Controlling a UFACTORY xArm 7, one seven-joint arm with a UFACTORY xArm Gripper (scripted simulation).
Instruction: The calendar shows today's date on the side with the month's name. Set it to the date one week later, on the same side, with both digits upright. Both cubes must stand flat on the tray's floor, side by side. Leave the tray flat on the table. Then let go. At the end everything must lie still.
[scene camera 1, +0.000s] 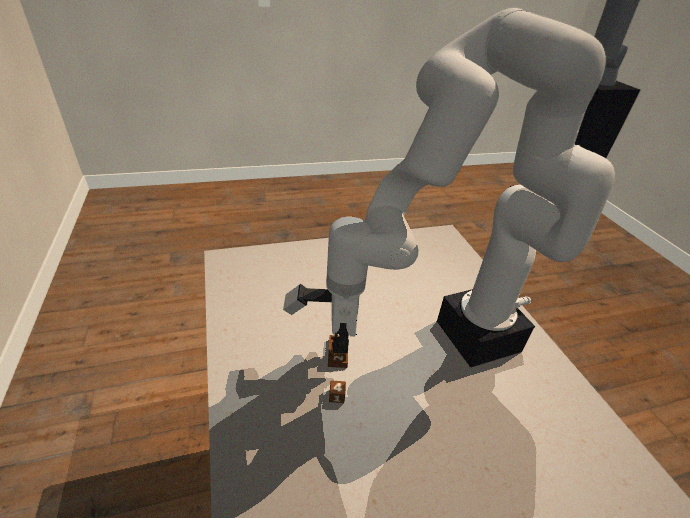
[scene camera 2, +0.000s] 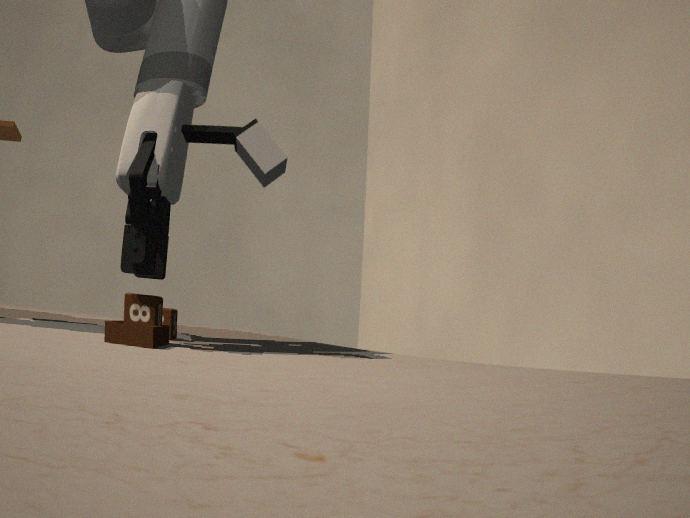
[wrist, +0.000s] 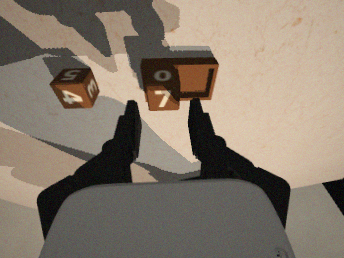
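Labels:
The gripper is visible in scene camera 1 (340, 342). Scene camera 2 and the wrist view show the gripper too, and a spot on the gripper (scene camera 2: 139, 248) is the same spot as the one on the gripper (wrist: 210, 119).

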